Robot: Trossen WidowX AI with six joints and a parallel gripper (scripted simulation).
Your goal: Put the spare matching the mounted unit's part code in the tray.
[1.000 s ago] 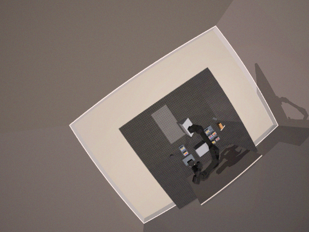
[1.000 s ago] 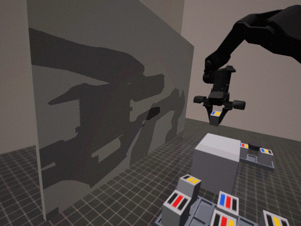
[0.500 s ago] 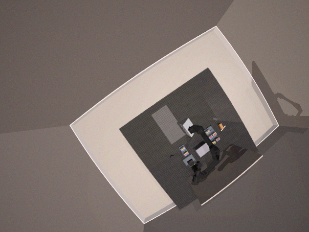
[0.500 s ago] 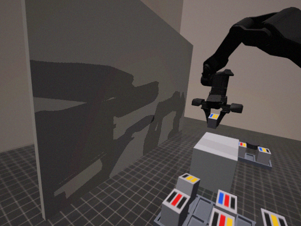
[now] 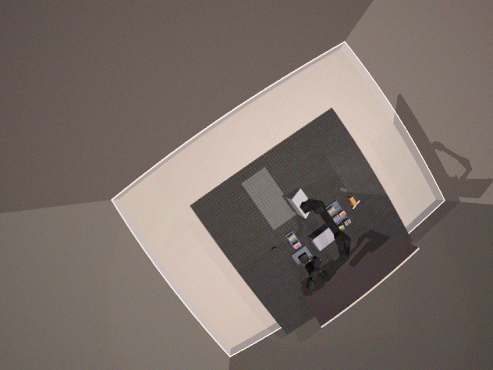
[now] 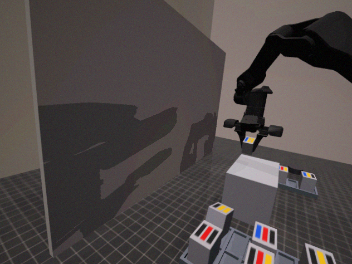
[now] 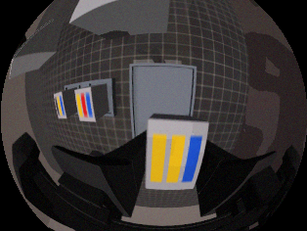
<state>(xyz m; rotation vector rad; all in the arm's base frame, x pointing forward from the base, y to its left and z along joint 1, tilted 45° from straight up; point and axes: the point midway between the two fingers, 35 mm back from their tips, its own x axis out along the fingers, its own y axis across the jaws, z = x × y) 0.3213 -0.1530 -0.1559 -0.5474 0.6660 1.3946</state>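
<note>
Now: the tray 80 mm below my gripper tip, 10 mm to the left of it and 10 mm behind it. From my gripper tip the other things lie so: mounted unit 220 mm to the left, 40 mm behind, 30 mm below; then grey panel 200 mm to the left, 190 mm ahead, 140 mm above; then rack 400 mm to the left, 70 mm below, 70 mm behind.
</note>
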